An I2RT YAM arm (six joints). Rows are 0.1 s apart.
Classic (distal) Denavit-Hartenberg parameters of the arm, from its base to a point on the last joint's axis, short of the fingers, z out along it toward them. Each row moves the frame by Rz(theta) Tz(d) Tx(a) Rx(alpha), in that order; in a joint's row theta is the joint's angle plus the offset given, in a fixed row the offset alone. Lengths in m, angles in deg.
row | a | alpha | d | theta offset
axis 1 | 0.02 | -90 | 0.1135 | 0
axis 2 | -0.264 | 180 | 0 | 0
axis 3 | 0.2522 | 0 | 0 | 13.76
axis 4 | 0.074 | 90 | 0 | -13.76
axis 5 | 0 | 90 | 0 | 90
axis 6 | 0 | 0 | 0.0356 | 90
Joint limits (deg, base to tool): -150..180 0..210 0..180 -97..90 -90..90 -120..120
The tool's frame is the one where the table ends.
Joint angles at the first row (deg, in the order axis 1, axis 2, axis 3, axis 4, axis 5, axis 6):
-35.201 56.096 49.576 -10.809 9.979 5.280
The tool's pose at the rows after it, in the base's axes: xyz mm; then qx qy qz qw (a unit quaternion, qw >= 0):
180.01 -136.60 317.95 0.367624 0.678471 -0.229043 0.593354
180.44 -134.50 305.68 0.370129 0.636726 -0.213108 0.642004
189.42 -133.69 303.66 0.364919 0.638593 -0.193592 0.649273
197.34 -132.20 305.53 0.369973 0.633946 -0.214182 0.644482
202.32 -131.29 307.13 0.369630 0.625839 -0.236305 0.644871
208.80 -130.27 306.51 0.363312 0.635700 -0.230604 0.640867
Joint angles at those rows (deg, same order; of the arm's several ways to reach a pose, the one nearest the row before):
-34.959 54.701 43.297 0.038 14.324 10.191
-34.513 54.004 37.534 11.455 13.969 13.020
-33.222 55.890 37.746 13.319 13.081 14.237
-31.258 57.571 38.800 14.112 17.339 13.276
-29.995 58.696 39.145 16.083 20.662 11.667
-29.068 60.009 40.019 15.570 20.415 11.503

